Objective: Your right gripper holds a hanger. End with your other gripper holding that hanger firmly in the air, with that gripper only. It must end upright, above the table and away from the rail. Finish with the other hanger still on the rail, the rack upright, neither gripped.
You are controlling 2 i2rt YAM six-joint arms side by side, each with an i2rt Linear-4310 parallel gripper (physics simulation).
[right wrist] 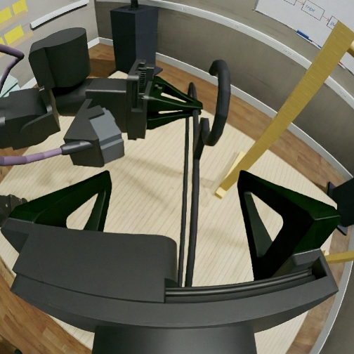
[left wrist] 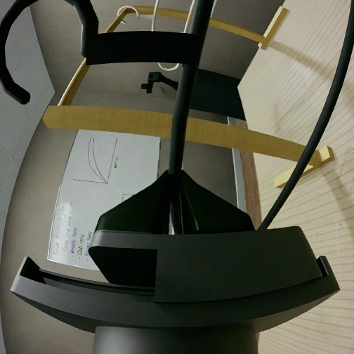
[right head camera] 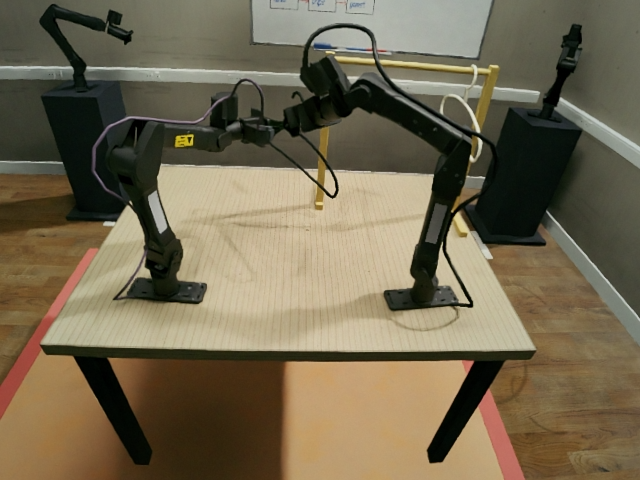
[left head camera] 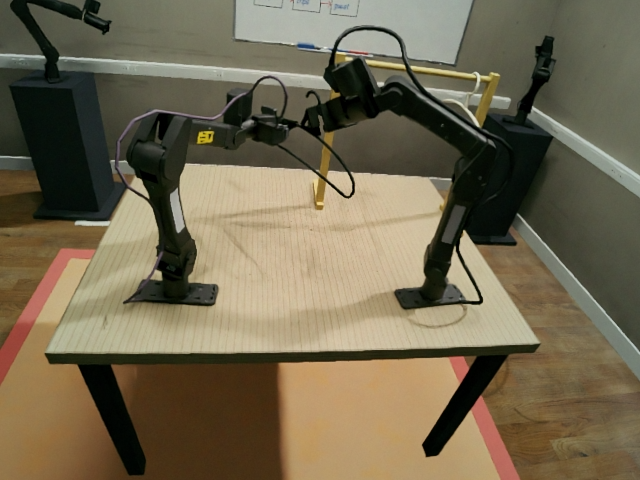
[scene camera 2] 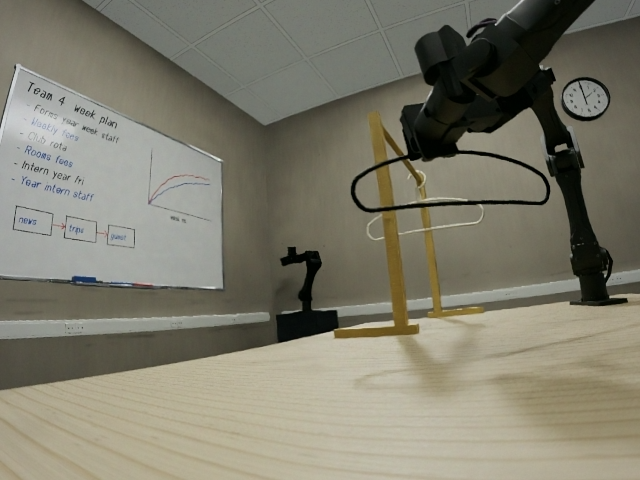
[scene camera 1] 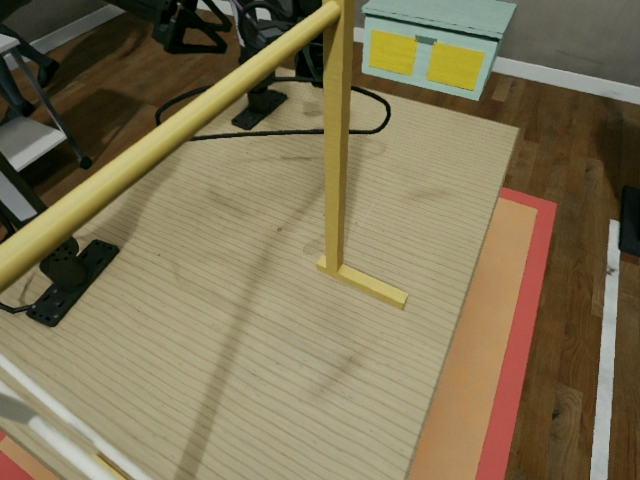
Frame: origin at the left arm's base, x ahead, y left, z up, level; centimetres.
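Where they show: left gripper, fingertip midpoint: [right head camera: 287, 124] [left head camera: 296, 123] [scene camera 2: 412, 157] [scene camera 1: 319, 84]; right gripper, fingertip midpoint: [right head camera: 300, 121] [left head camera: 316, 121] [scene camera 1: 229, 38]; left arm's base at its link origin: [right head camera: 167, 291] [left head camera: 177, 293] [scene camera 1: 260, 110]; right arm's base at its link origin: [right head camera: 420, 298] [left head camera: 429, 297] [scene camera 2: 595, 303] [scene camera 1: 76, 281].
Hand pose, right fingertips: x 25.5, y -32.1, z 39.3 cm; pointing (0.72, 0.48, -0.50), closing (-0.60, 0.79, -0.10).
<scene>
Each offset is from my right fingertips to the top centre of the thing. Level surfaces: height alone.
The black hanger [left head camera: 353, 180] [right head camera: 337, 188] [scene camera 1: 388, 114] [scene camera 2: 548, 191] [left wrist: 186, 100] [right wrist: 193, 210] hangs in the air above the table, hook up, lower bar near level in scene camera 2. My left gripper [left wrist: 174, 177] [right wrist: 201, 108] is shut on its shoulder bar, beside the neck. My right gripper [right wrist: 174, 177] [scene camera 1: 227, 38] is open and empty; in the right wrist view the hanger passes across the gap between its fingers, with no contact seen. The white hanger [left head camera: 457, 103] [right head camera: 478, 149] [scene camera 2: 482, 212] [left wrist: 169, 68] hangs on the rail {dx +24.3, dy -30.8, dz +11.6 cm} [left head camera: 423, 70], gripped by neither.
The yellow rack {dx +24.3, dy -30.8, dz +12.7 cm} [right head camera: 323, 155] [scene camera 1: 336, 155] [scene camera 2: 391, 258] [right wrist: 295, 102] stands upright on the table {dz -39.3 cm} [left head camera: 289, 330], behind the black hanger in the head views. Its near post is close to both grippers in those views. The right arm's black cable [left head camera: 368, 27] arches above its wrist.
</scene>
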